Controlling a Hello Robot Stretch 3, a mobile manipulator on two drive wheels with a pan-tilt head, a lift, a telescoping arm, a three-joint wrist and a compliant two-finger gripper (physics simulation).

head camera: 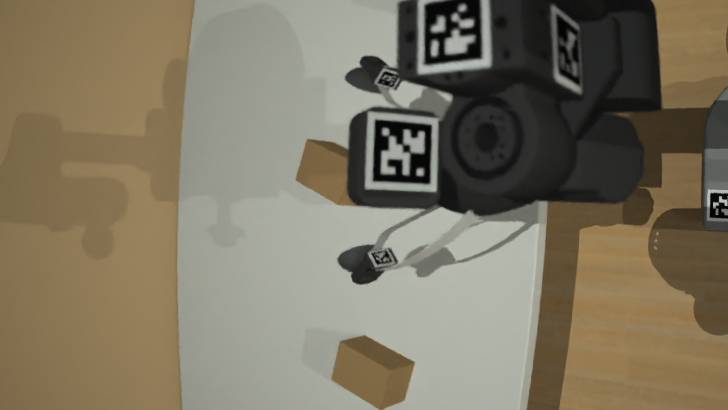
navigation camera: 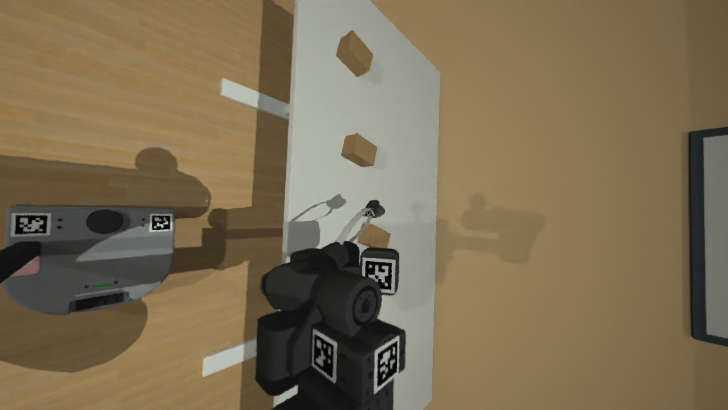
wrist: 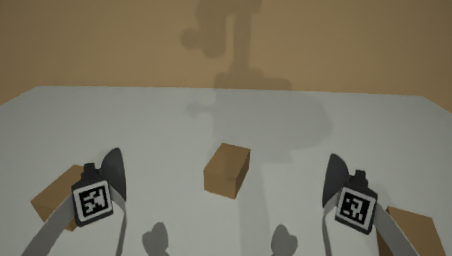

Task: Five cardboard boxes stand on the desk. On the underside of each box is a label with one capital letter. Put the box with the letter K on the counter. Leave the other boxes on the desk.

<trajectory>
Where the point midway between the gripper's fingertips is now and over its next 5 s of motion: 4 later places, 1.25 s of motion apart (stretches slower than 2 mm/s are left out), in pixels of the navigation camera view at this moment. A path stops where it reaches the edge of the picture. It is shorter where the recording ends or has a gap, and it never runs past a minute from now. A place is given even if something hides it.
My gripper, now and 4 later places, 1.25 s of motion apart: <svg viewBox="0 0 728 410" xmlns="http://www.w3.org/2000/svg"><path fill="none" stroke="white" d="M376 248L375 293L374 355L308 370L204 402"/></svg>
</trajectory>
